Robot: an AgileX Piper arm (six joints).
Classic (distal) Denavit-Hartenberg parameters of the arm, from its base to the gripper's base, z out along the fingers. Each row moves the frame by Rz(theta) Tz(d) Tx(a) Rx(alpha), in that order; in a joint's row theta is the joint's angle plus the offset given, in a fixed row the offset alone. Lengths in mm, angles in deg.
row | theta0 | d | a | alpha
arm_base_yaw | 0 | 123 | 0 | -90
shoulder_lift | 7.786 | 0 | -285.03 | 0
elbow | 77.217 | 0 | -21.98 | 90
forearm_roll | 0 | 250.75 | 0 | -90
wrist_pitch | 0 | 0 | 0 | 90
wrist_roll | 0 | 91 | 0 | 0
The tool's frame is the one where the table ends.
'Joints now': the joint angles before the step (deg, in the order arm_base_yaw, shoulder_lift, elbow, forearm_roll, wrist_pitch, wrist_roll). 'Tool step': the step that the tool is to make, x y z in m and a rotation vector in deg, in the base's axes. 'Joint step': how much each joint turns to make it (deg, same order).
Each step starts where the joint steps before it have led.
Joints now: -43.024, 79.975, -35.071, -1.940, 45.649, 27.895
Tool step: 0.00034, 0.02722, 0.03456, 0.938, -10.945, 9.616
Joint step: 1.801, -10.390, 0.178, 12.096, 3.498, -14.659
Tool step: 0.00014, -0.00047, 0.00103, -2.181, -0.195, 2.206
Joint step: 0.462, -0.448, 0.124, -1.330, -1.110, -1.286
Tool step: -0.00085, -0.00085, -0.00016, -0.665, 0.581, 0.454
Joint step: 0.000, 0.000, 0.002, -1.026, -0.001, 0.051
